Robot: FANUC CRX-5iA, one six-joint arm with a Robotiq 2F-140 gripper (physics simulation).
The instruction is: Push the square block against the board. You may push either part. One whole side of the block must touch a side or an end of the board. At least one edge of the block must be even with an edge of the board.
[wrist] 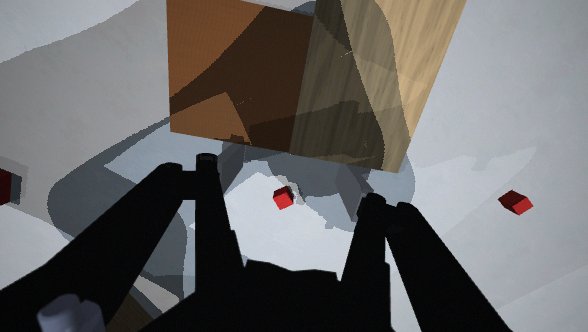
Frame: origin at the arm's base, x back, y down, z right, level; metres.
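Seen in the pictures: gripper, fingertip midpoint: [291, 162].
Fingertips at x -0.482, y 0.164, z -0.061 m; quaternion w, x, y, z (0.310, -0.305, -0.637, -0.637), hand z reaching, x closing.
Observation:
Pixels of each thing's middle, then the offset from my fingertips to it. "*": a spot on its surface instead.
- orange-brown square block, body centre: [240, 80] dz -0.085, dx -0.016, dy -0.003 m
- long light-wood board, body centre: [362, 81] dz -0.016, dx -0.094, dy -0.003 m
- small red block, body centre: [283, 197] dz +0.025, dx +0.034, dy +0.003 m
- dark red block, surface spot: [4, 186] * dz -0.178, dx +0.250, dy +0.006 m
The orange-brown square block [200, 45] lies at the upper left of the wrist view. The long light-wood board [425, 60] lies to its right and runs out of the top of the view. The block's right side appears to lie along the board's left side, with no gap visible. Their near edges look even, forming nearly one straight line. My gripper [291, 162] is partly open and empty. Its fingertips are at the near edges, the left one by the block and the right one by the board; whether they touch is unclear. Shadows cover parts of both pieces.
A small red block [283, 198] shows between the fingers, below the near edges. Another red block [515, 202] lies at the right, and a dark red block [4, 186] is cut off at the left border. A dark brown surface [131, 314] shows at the lower left.

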